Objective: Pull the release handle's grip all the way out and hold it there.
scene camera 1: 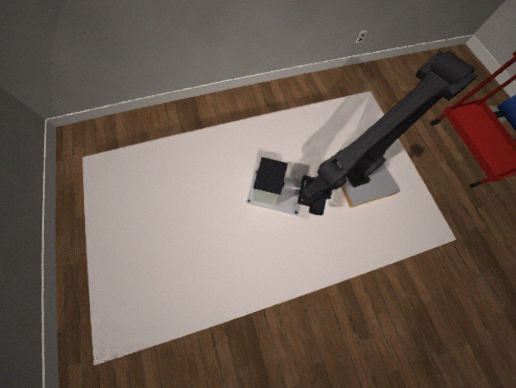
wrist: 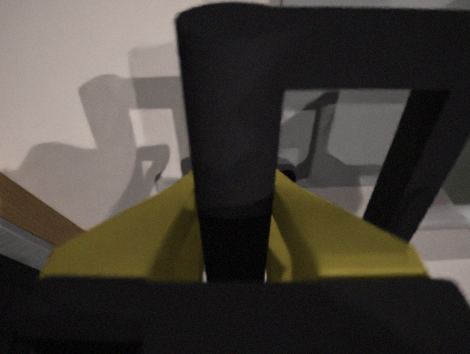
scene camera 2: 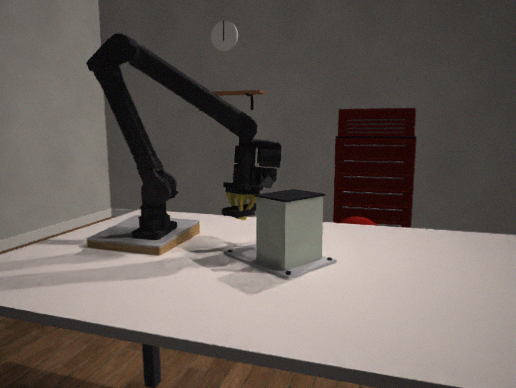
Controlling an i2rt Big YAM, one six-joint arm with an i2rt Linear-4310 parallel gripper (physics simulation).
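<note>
The release handle's grip (wrist: 232, 125) (scene camera 2: 237, 212) is a thick black bar, part of a black frame with an opening through it. My gripper (wrist: 234, 176) (scene camera 2: 241, 204) is shut on the grip, with a yellow finger on each side of it. The pale green box (scene camera 2: 304, 232) (scene camera 1: 266, 196) with a black top stands on a grey base plate (scene camera 2: 311, 265) (scene camera 1: 286, 206). The grip stands off the box's side towards the arm's base, above the table. In scene camera 1 the arm's wrist hides the grip, and in scene camera 2 the box partly hides the handle's link.
The arm's base stands on a grey board with wooden edges (scene camera 1: 377, 187) (scene camera 2: 180, 240) on the white table (scene camera 1: 175, 250) (scene camera 2: 390, 300). A red cart (scene camera 1: 482, 140) is beyond the table's right side. A red tool cabinet (scene camera 2: 375, 172) stands behind the table.
</note>
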